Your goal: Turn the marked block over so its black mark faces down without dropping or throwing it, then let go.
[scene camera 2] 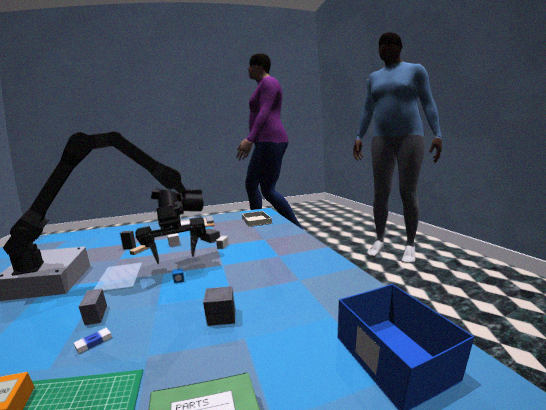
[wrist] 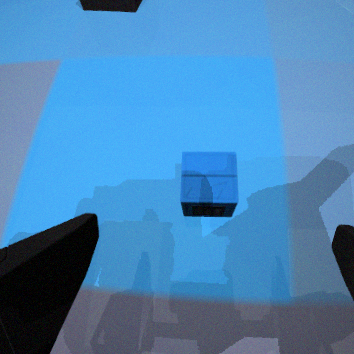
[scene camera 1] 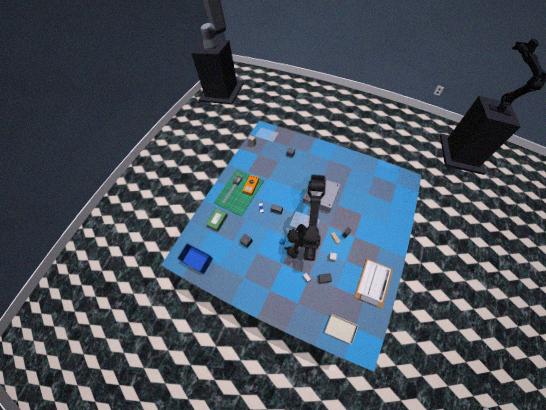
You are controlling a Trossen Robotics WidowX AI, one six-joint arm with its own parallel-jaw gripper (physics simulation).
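Seen in the pictures: gripper, fingertip midpoint: (scene camera 2: 175, 259) (wrist: 216, 231) (scene camera 1: 287, 241); arm's base at its link origin: (scene camera 2: 28, 268).
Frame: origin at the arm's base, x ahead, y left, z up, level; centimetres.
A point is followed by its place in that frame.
Note:
The small blue block (scene camera 1: 282, 241) @[y -13.3, x 39.2, z -3.5 cm] (scene camera 2: 178, 276) @[y -14.6, x 38.7, z -4.5 cm] (wrist: 209, 182) @[y -12.9, x 38.8, z -3.5 cm] rests on the blue patchwork surface. Its upward face is blue with a thin dark line across it and shows no black mark in the wrist view. In the second scene view its side facing that camera carries a dark round mark with a lighter centre. In the wrist view a dark patch shows on its lower, shaded side. Its underside is hidden. My gripper (scene camera 1: 291, 244) @[y -10.3, x 39.1, z -1.7 cm] (scene camera 2: 175, 259) @[y -10.3, x 39.1, z -1.7 cm] (wrist: 216, 231) @[y -10.3, x 39.1, z -1.7 cm] is open and empty, with its fingers wide apart above the surface, clear of the block.
Dark blocks (scene camera 2: 219, 306) @[y -36.4, x 43.0, z -2.1 cm] (scene camera 2: 93, 306) @[y -24.9, x 20.2, z -2.3 cm] and a blue-white eraser (scene camera 2: 93, 340) @[y -32.4, x 20.3, z -5.0 cm] stand nearer scene camera 2. A blue bin (scene camera 1: 195, 259) @[y -60.4, x 61.6, z -5.9 cm] (scene camera 2: 439, 373) @[y -66.9, x 59.9, z -1.9 cm], green mat (scene camera 1: 228, 201) @[y -53.7, x 20.0, z -5.8 cm], orange meter (scene camera 1: 251, 184) @[y -41.8, x 6.0, z -2.8 cm], and cream tray (scene camera 1: 341, 329) @[y 27.6, x 78.9, z -5.9 cm] lie farther out. Small blocks (scene camera 1: 333, 257) @[y 16.7, x 42.5, z -2.4 cm] (scene camera 1: 325, 278) @[y 14.3, x 54.9, z -2.9 cm] lie beyond the gripper.

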